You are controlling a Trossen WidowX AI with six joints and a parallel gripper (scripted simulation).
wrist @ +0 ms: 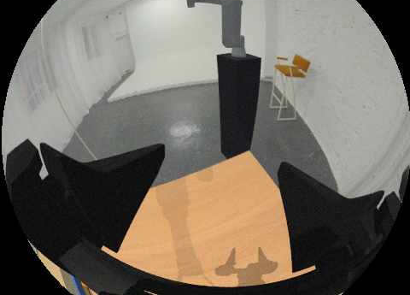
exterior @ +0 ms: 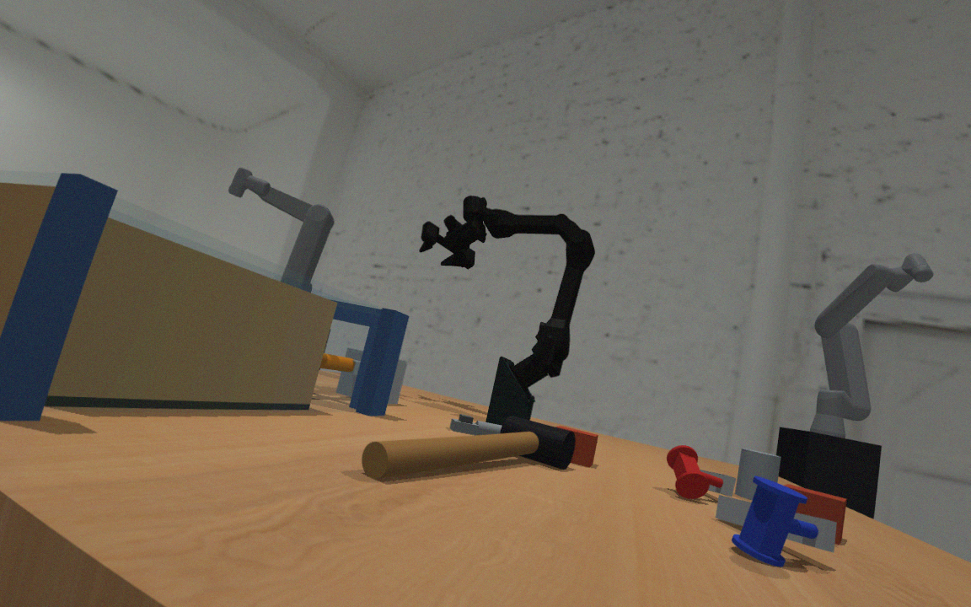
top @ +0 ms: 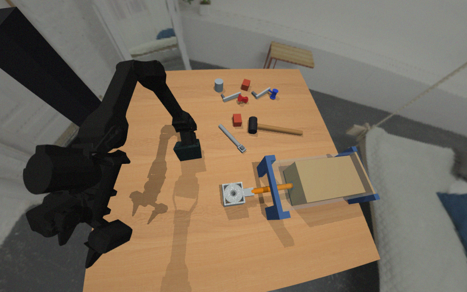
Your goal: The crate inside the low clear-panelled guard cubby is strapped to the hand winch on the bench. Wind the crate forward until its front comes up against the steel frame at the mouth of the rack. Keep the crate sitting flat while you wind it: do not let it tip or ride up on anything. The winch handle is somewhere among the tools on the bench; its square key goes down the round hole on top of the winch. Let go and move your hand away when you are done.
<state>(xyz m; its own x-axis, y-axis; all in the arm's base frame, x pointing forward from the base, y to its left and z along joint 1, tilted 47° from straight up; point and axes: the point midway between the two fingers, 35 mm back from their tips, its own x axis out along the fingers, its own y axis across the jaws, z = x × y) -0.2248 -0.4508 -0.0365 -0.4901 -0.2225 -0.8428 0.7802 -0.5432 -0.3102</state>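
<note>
The red-knobbed winch handle lies 680 mm to the left of my gripper tip, 540 mm ahead of it and 380 mm below it. Round my gripper tip: winch (370 mm below, 370 mm ahead, 90 mm to the left); then red knob (660 mm to the left, 580 mm ahead, 370 mm below); then blue steel frame (540 mm ahead, 300 mm below, 80 mm to the left).
</note>
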